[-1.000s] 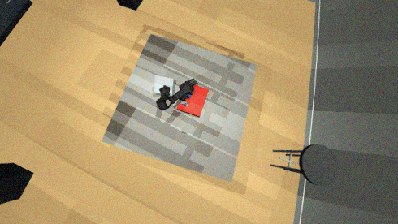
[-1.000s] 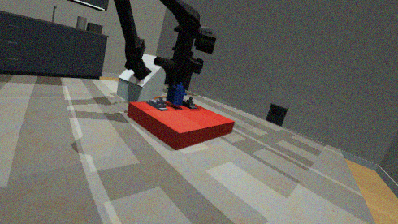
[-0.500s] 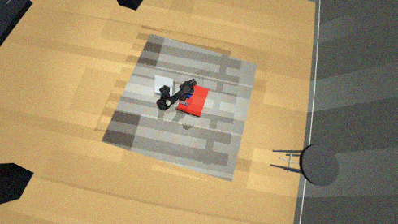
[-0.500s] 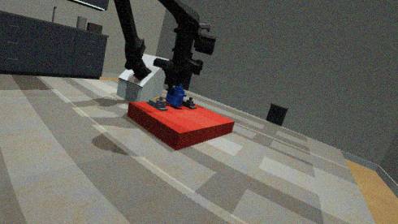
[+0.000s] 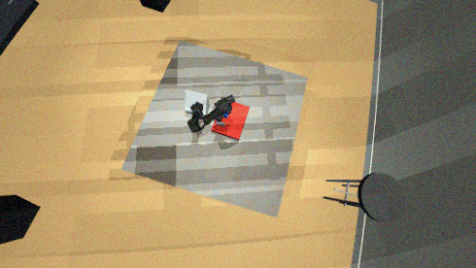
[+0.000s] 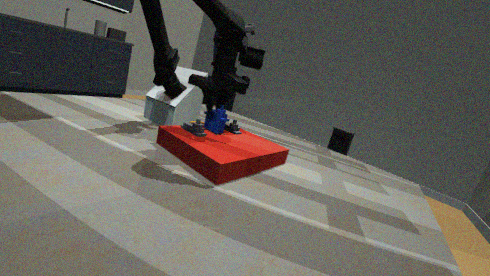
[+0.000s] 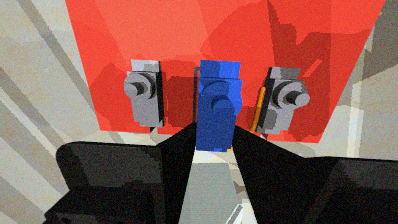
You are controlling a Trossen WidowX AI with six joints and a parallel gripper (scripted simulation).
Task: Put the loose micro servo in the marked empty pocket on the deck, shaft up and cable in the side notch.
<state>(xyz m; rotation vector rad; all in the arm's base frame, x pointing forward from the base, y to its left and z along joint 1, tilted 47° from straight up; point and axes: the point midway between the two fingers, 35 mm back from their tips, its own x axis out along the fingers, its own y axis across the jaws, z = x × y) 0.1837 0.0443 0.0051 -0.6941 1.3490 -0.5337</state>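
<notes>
My gripper tip is 120 mm short of the red deck, 70 mm above it and 10 mm to the right of it.
</notes>
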